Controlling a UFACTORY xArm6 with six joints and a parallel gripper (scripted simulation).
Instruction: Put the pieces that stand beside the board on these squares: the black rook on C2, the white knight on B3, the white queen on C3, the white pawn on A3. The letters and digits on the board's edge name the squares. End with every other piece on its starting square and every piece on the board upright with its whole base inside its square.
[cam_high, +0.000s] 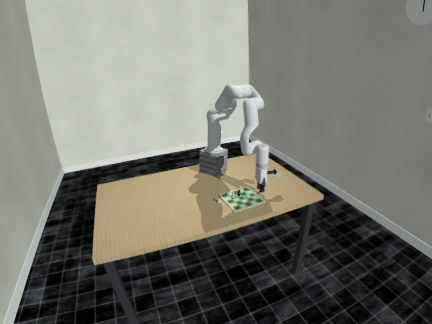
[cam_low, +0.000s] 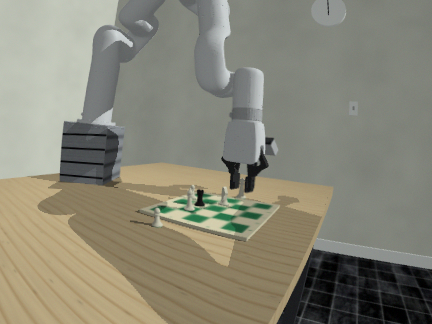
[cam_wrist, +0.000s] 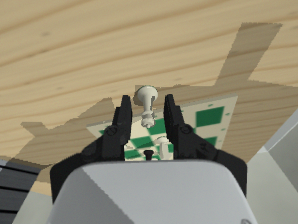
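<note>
Now: the black rook 2 cm behind my hand, 14 cm to the right of it and 2 cm below it. The rest, counted from my hand: chessboard 1 cm ahead, 14 cm to the right, 4 cm below; white knight 2 cm behind, 18 cm to the right, 1 cm below.
</note>
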